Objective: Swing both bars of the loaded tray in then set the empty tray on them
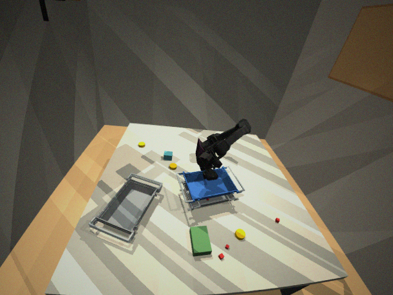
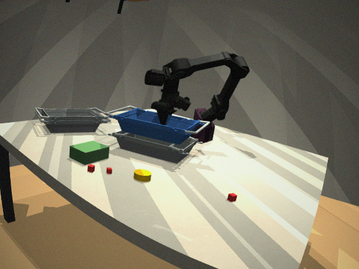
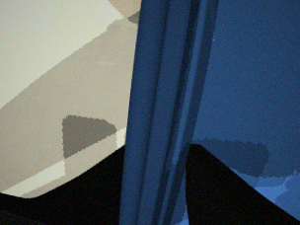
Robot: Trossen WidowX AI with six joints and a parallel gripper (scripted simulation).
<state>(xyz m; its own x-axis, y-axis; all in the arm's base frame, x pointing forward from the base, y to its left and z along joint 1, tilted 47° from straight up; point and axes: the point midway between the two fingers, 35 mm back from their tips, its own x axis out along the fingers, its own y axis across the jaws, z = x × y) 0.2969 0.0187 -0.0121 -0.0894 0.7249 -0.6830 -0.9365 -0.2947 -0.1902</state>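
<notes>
Right now the blue tray is 70 mm ahead of my gripper tip, 30 mm above it and 20 mm to the left of it. The rest, counted from my gripper tip: cyan cube (250 mm to the right, 240 mm behind, 60 mm below); then green block (350 mm ahead, 60 mm below, 20 mm to the right).
</notes>
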